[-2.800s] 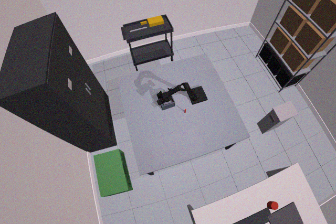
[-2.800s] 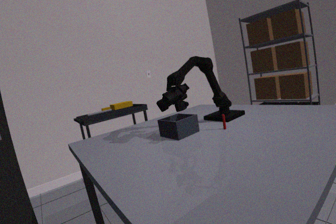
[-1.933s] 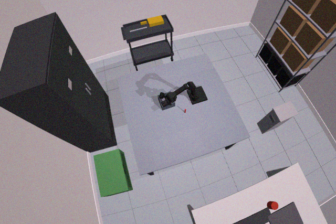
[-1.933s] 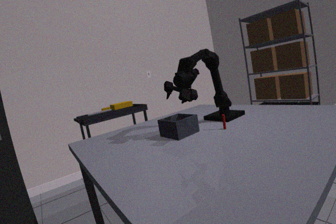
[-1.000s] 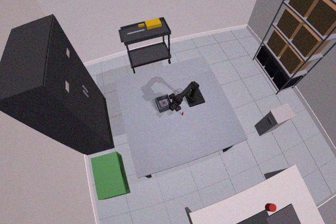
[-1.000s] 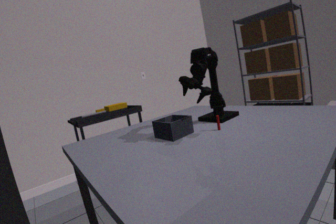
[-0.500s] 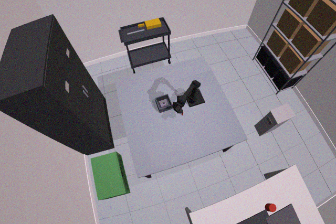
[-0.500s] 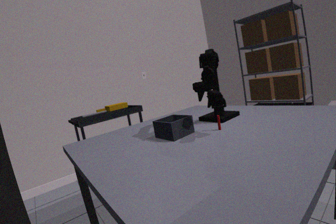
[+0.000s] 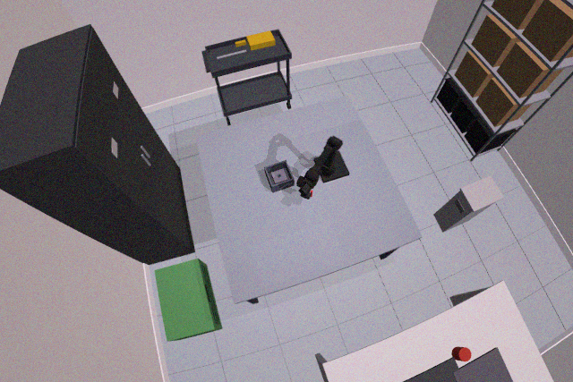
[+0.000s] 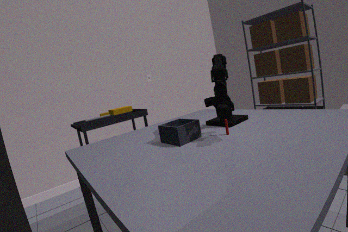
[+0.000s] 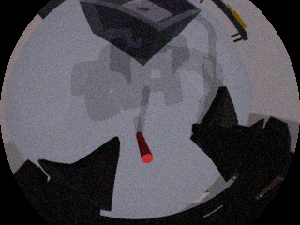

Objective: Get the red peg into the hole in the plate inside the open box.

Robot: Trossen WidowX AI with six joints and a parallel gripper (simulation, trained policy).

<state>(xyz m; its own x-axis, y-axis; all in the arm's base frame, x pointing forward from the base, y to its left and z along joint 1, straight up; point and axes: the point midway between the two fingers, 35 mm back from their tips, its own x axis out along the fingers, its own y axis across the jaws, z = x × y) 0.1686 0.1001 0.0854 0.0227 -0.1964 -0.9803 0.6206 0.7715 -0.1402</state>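
My gripper tip is now 4 cm above the red peg, 3 cm to the right of it and 1 cm past it. Round my gripper tip: pale plate: 16 cm ahead, 15 cm to the right, 3 cm below; then dark box: 16 cm ahead, 15 cm to the right, 5 cm below.
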